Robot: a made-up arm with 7 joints.
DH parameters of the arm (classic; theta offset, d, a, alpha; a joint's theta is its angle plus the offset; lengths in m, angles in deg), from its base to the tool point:
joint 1: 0 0.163 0 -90
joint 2: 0 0 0 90
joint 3: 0 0.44 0.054 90
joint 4: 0 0 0.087 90
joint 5: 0 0.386 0 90
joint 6: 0 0 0.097 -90
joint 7: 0 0.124 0 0
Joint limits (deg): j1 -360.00..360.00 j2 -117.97..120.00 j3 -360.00..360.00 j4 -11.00..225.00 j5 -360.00..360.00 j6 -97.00..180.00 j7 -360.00..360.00
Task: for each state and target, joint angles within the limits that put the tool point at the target. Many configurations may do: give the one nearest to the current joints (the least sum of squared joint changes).
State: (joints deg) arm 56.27 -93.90 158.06 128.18 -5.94 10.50 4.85
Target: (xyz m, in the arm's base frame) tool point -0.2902 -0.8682 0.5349
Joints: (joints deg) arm 74.46 -58.93 159.57 150.20 -6.20 4.29 4.85
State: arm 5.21 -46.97 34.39 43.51 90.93 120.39 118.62
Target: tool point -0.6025 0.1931 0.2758
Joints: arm 32.92 -77.28 68.99 70.91 98.96 124.35 118.62
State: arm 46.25 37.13 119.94 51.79 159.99 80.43 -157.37
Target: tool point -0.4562 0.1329 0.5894
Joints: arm 53.22 29.62 124.91 53.36 159.38 79.87 -157.37
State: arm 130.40 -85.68 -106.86 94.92 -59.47 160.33 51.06
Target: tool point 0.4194 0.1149 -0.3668
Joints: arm 155.01 -117.97 -118.12 101.91 -67.82 139.43 51.06
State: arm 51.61 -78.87 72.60 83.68 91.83 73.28 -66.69
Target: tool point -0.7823 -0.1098 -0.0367
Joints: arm 51.89 -98.77 91.58 96.64 94.51 75.47 -66.69
